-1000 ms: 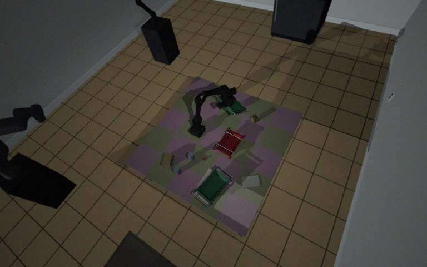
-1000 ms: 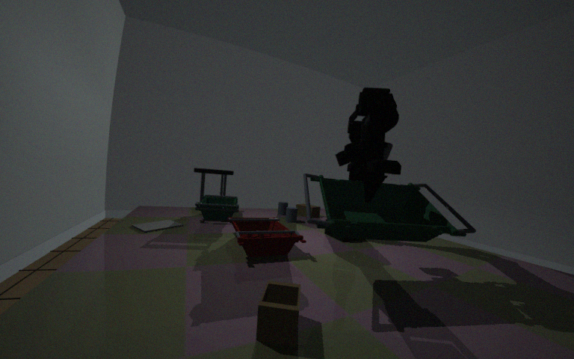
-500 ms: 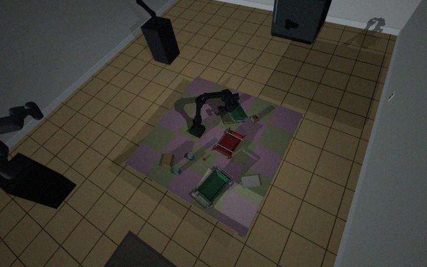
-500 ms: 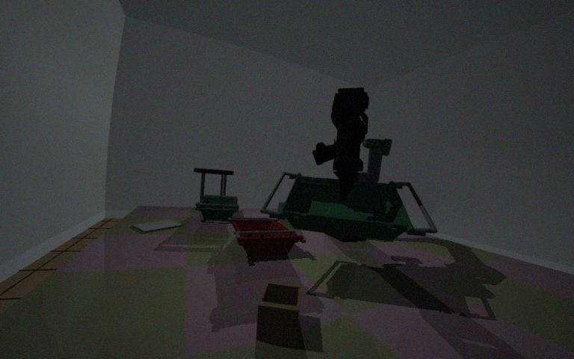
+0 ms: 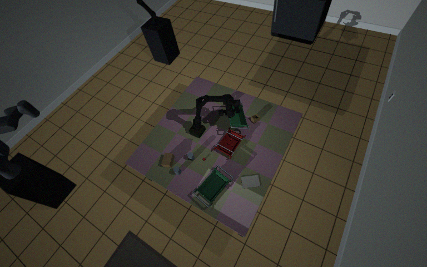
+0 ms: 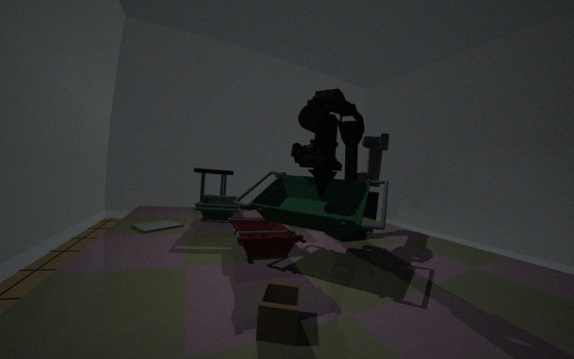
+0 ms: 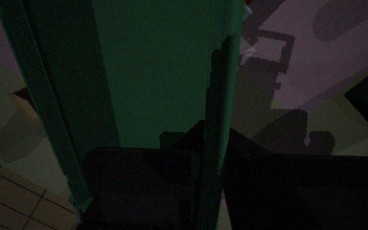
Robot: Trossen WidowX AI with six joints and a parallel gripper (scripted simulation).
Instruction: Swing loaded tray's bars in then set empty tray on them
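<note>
Now: gripper tip 6 cm short of the green tray and 4 cm to the right of it. Round my gripper tip: tan open box 19 cm ahead, 18 cm to the left, 17 cm below.
</note>
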